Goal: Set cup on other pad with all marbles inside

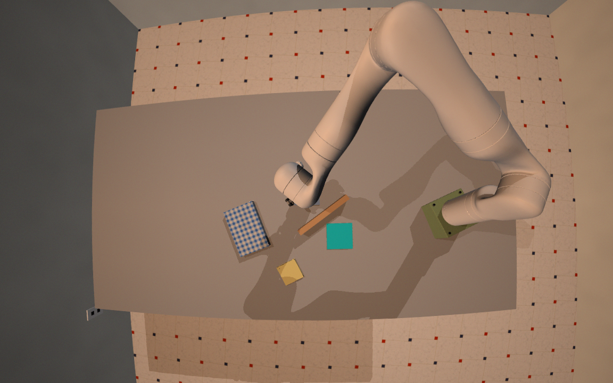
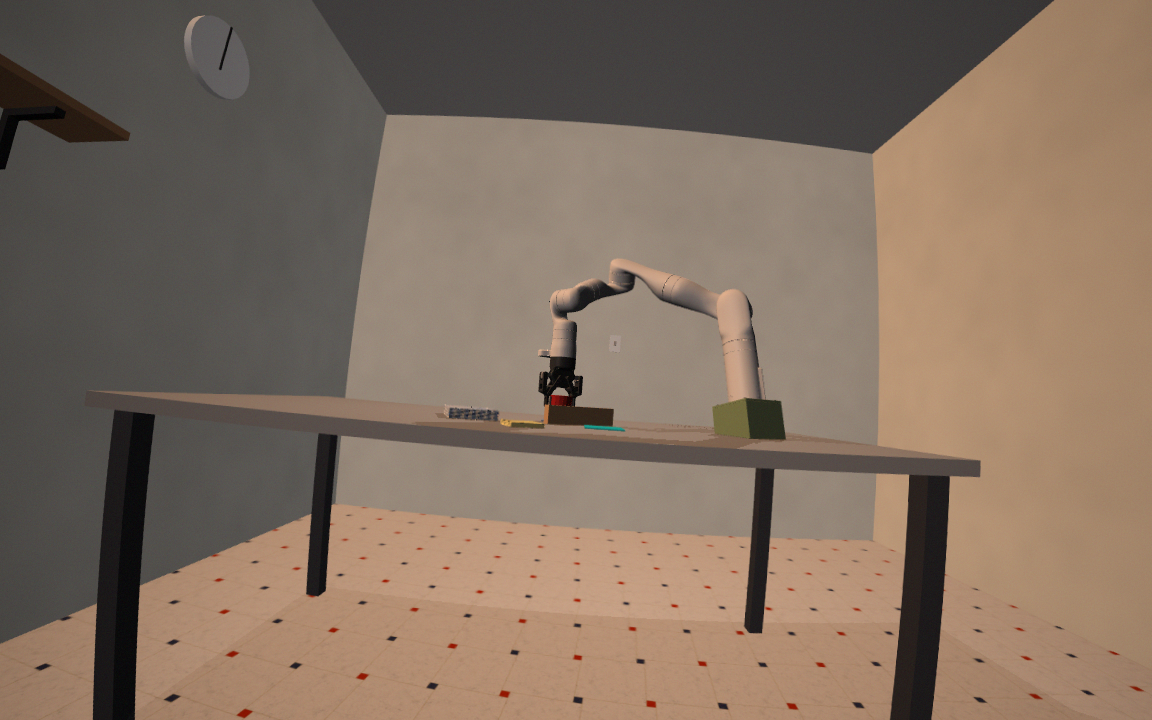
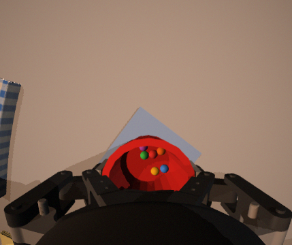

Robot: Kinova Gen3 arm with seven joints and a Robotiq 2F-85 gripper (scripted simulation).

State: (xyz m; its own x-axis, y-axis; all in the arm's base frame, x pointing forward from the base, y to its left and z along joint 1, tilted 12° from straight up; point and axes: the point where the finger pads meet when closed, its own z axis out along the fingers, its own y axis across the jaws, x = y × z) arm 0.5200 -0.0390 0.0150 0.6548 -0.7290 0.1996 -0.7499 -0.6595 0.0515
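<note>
My hand is 80 mm to the right of the orange rail, 70 mm past it and 30 mm above it. Round my hand: blue-checked box 210 mm ahead, 150 mm to the left, 30 mm below; red cup 20 mm below.
</note>
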